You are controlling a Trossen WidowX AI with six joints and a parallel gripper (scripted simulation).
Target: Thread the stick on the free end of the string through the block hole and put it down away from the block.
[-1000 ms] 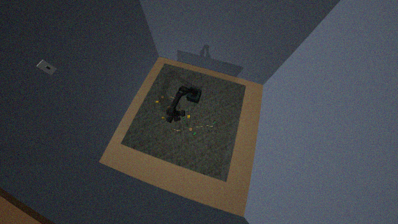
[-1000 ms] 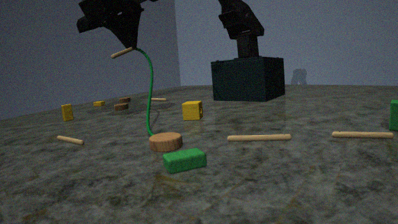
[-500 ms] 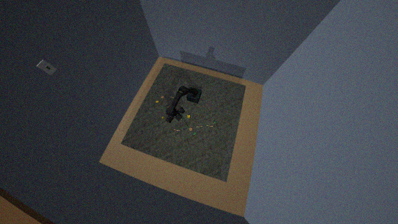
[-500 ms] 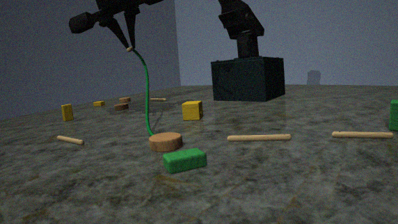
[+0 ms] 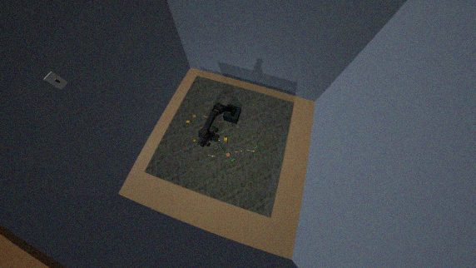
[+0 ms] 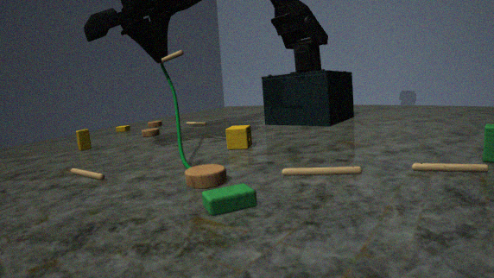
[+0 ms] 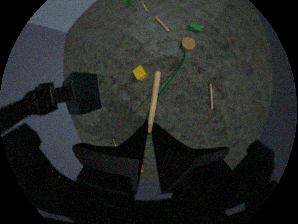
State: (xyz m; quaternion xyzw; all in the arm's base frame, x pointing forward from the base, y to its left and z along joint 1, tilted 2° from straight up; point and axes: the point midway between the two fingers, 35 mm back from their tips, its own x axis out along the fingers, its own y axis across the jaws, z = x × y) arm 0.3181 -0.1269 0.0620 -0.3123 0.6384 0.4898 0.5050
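Now: the thin wooden stick 10 mm ahead of my gripper tip and 10 mm to the left of it. Also, from my gripper tip: green block (160 mm ahead, 220 mm to the left, 130 mm below); yellow block (40 mm behind, 110 mm to the left, 120 mm below); round wooden button (120 mm ahead, 160 mm to the left, 130 mm below).
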